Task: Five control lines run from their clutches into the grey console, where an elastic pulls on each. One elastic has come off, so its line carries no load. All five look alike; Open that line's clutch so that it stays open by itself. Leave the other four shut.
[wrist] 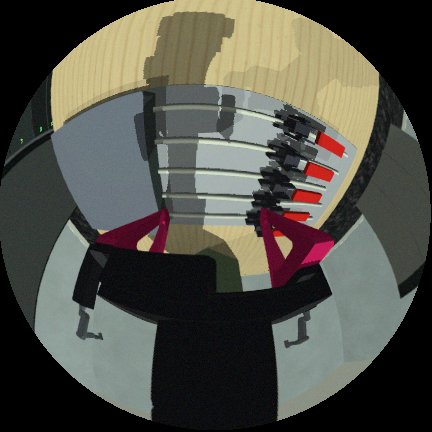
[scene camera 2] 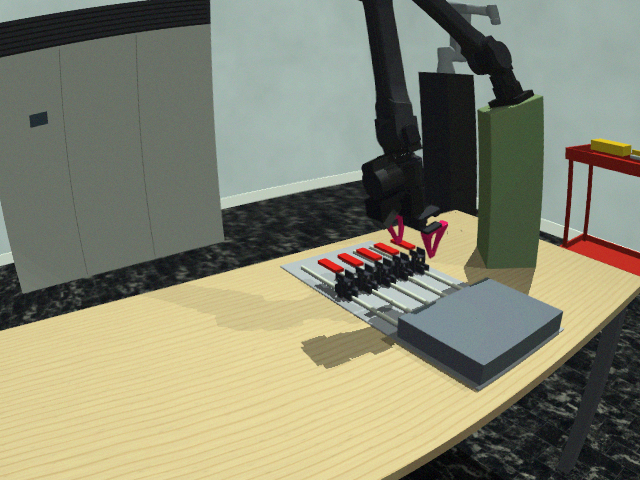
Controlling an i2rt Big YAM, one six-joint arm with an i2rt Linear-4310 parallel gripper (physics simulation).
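Places are measured from the arm's base along level axes (x ahead, y left, z up), in millimetres.
Pixels of known places: gripper, fingertip midpoint: [wrist: 214, 212] [scene camera 2: 415, 250]; arm's base at its link origin: [scene camera 2: 512, 101].
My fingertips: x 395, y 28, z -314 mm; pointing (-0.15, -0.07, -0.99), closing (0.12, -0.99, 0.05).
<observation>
Ahead of a thing's pixels: the offset from my fingertips to its top centre. "spot": to the spot under its first point. Level surfaces: height alone.
The grey console {78 mm down, 20 mm back, 210 mm left} [scene camera 2: 483, 320] [wrist: 105, 160] lies on the plate [wrist: 230, 160]. Several pale control lines run side by side from it to a row of black clutches with red levers. The levers look alike and lie low, in line with the lines. The lever at one end of the row {spot: 66 mm down, 103 mm ahead, 178 mm right} [scene camera 2: 330, 265] [wrist: 330, 144] is nearest the scene camera. The lever at the far end {spot: 66 mm down, 113 mm back, 177 mm right} [scene camera 2: 403, 244] [wrist: 278, 233] is partly hidden by a finger in the wrist view. Which elastic is off does not show. My gripper [scene camera 2: 415, 249] [wrist: 214, 212] is open and empty, above the far end of the row.
A tall green block [scene camera 2: 511, 186] stands on the table {125 mm down} [scene camera 2: 206, 392] beyond the console, with an arm's base on top. A red cart [scene camera 2: 570, 153] stands at the right. A grey cabinet [scene camera 2: 103, 155] stands behind the table at the left.
</observation>
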